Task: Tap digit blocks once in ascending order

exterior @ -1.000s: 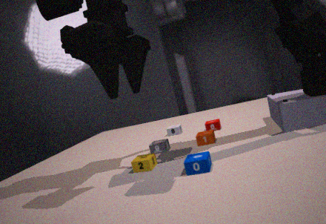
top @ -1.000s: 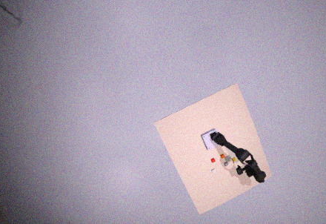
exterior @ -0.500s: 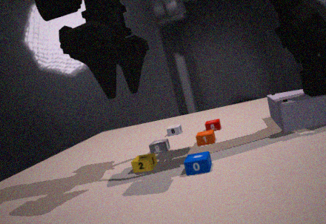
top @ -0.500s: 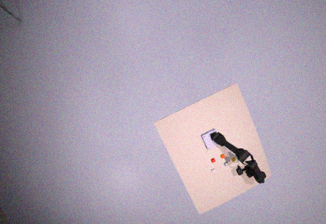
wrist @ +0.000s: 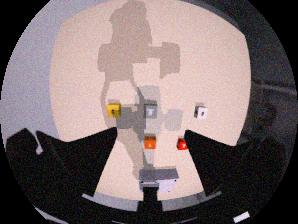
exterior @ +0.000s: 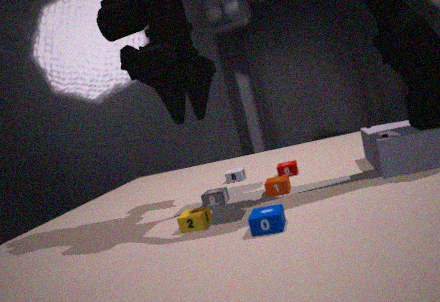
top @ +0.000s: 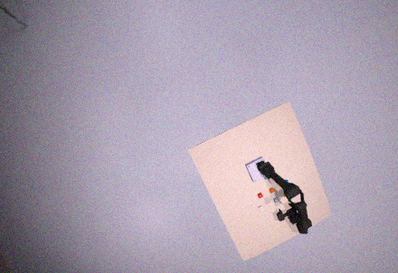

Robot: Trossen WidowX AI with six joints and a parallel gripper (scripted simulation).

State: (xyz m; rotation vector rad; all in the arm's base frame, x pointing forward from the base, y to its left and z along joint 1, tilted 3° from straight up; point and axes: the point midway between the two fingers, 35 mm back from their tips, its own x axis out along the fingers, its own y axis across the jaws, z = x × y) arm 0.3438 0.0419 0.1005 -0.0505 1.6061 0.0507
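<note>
My gripper tip is 110 mm past the blue block marked 0, 120 mm to the right of it and 120 mm above it. Also, from my gripper tip: orange block marked 1 (100 mm behind, 10 mm to the right, 120 mm below); then yellow block marked 2 (10 mm behind, 90 mm to the left, 120 mm below); then grey block (10 mm behind, 120 mm below).
</note>
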